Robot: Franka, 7 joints.
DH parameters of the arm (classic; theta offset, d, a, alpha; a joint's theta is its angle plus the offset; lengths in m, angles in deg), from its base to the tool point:
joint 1: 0 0.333 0 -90
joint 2: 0 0 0 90
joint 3: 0 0.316 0.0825 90
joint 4: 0 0 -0.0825 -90
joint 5: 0 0.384 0 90
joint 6: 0 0 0.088 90
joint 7: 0 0.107 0 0
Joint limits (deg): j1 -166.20..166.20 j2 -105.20..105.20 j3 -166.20..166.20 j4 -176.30..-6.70 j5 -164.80..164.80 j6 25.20..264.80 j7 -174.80..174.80
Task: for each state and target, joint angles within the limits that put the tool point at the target. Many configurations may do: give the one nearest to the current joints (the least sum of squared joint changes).
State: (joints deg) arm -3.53 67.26 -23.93 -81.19 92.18 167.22 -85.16
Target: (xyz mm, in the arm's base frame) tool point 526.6 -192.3 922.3
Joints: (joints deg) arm 5.29 13.37 -23.62 -51.77 89.24 174.35 -85.16
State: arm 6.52 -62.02 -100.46 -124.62 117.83 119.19 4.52
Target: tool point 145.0 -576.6 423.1
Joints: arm 26.10 -59.57 -92.91 -119.98 118.41 119.07 4.52
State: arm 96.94 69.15 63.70 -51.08 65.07 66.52 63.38
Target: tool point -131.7 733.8 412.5
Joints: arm 72.08 75.90 57.06 -41.07 66.63 68.36 63.38
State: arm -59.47 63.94 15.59 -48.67 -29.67 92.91 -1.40
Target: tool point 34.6 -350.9 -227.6
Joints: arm -73.75 93.74 -0.95 -79.34 -28.91 83.71 -1.40
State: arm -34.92 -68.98 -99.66 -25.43 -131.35 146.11 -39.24
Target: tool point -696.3 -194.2 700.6
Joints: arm -23.84 -58.15 -92.45 -52.06 -133.64 162.32 -39.24
